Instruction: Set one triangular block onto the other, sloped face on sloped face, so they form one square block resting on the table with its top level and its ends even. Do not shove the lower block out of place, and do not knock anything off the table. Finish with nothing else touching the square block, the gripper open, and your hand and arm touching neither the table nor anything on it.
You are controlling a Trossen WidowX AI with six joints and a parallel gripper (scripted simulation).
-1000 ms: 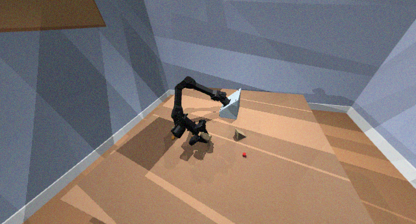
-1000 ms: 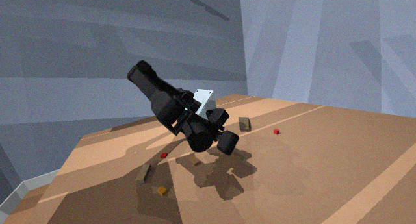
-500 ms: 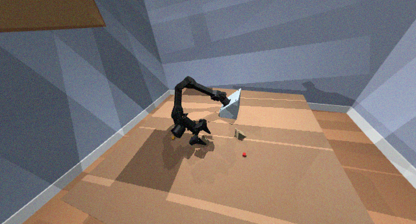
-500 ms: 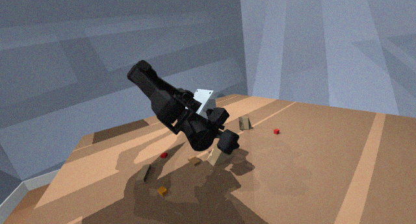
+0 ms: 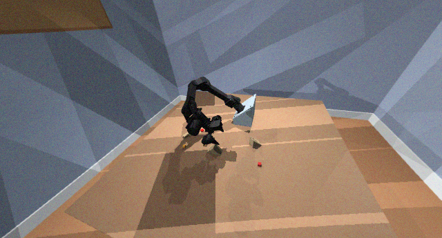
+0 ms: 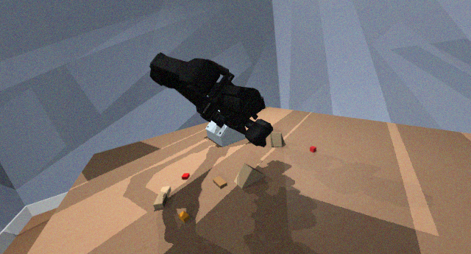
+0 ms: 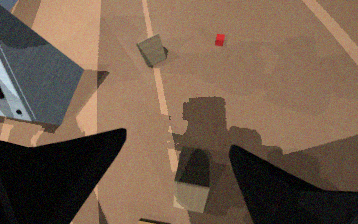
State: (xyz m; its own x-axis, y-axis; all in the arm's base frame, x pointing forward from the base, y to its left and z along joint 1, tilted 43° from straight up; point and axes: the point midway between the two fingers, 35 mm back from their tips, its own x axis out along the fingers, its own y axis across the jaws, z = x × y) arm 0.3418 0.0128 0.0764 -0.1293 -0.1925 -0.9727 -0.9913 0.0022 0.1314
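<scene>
The triangular block lies 17 cm to the left of my gripper tip, 11 cm behind it and 10 cm below it. From my gripper tip the other things lie so: orange cube 25 cm to the right, 11 cm below, 6 cm ahead; small tan piece 13 cm to the right, 11 cm below, 2 cm behind; tan bar 30 cm to the right, 11 cm below, 5 cm behind.
</scene>
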